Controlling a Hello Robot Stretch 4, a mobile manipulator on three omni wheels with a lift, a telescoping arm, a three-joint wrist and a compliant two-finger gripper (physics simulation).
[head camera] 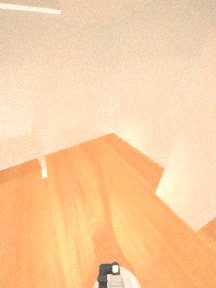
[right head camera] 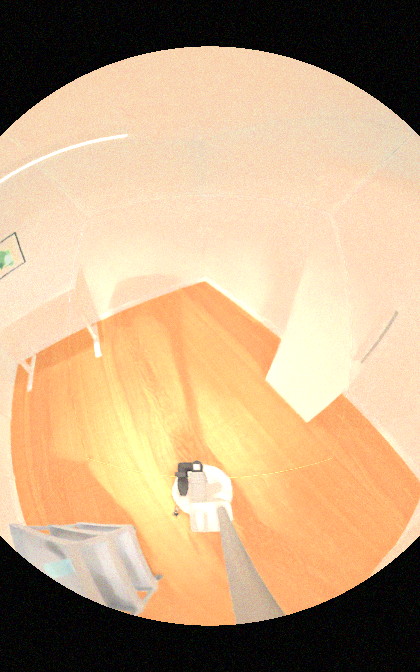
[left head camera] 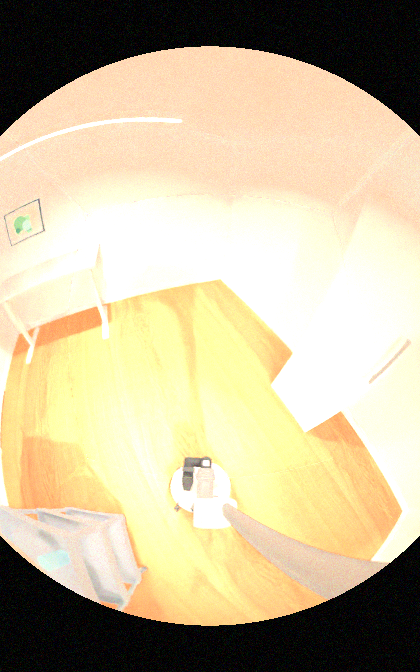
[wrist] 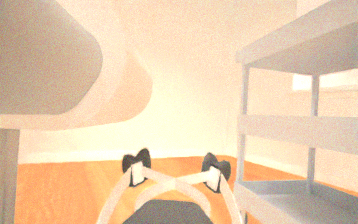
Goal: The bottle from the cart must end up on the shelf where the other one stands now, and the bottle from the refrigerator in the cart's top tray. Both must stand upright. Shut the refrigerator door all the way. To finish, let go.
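Places are measured from the robot's base along level axes (x ahead, y left, z up), in millimetres.
Pixels of known places: gripper, between the fingertips: (wrist: 176, 162).
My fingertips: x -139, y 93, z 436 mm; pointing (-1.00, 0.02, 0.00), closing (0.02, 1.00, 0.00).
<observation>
Behind a point stands the place of what it marks.
My gripper (wrist: 176, 162) @[x -139, y 93, z 436 mm] is open and empty in the wrist view; its two dark fingertips stand wide apart, left of the grey cart (wrist: 300, 132) @[x -532, y 474, z 463 mm] (left head camera: 92, 560) (right head camera: 92, 565). A pale blue-green object (left head camera: 54, 560) (right head camera: 59, 567), probably the cart's bottle, shows at the cart's top tray; its upright stance cannot be judged. The white refrigerator (head camera: 185, 195) @[x 660, y -814, z 416 mm] (left head camera: 320, 370) (right head camera: 310, 365) stands at the right in the head views. Its door looks shut, with the handle (left head camera: 390, 361) (right head camera: 380, 337) on the right. The refrigerator's inside, its shelf and bottle are hidden.
A white table (left head camera: 50, 272) stands at the left, by the wall, below a framed picture (left head camera: 24, 223) (right head camera: 6, 257). Wooden floor (head camera: 75, 210) @[x 794, y 509, z -26 mm] lies between the table and the refrigerator. The cart is close behind and left of my base in the side head views.
</observation>
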